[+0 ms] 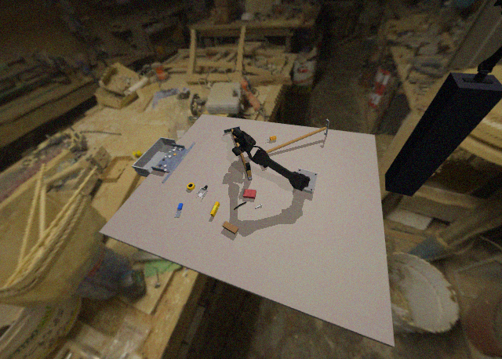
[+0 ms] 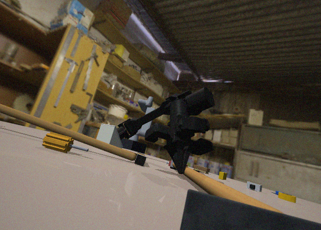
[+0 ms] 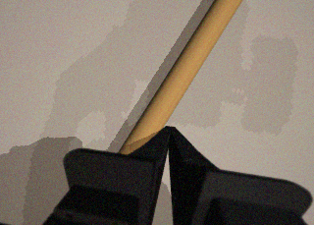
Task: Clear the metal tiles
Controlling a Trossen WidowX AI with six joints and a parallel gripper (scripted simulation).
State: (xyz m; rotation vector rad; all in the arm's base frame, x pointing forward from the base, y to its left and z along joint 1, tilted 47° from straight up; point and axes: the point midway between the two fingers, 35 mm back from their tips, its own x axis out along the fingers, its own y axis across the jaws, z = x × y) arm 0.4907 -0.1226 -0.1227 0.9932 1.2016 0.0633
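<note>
The long scraper lies 5 cm above my gripper tip and 2 cm ahead of it. Also, from my gripper tip: orange piece: 21 cm to the right, 17 cm behind; red block: 34 cm to the left, 21 cm behind; silver clip: 42 cm to the left, 10 cm ahead, 1 cm below.
</note>
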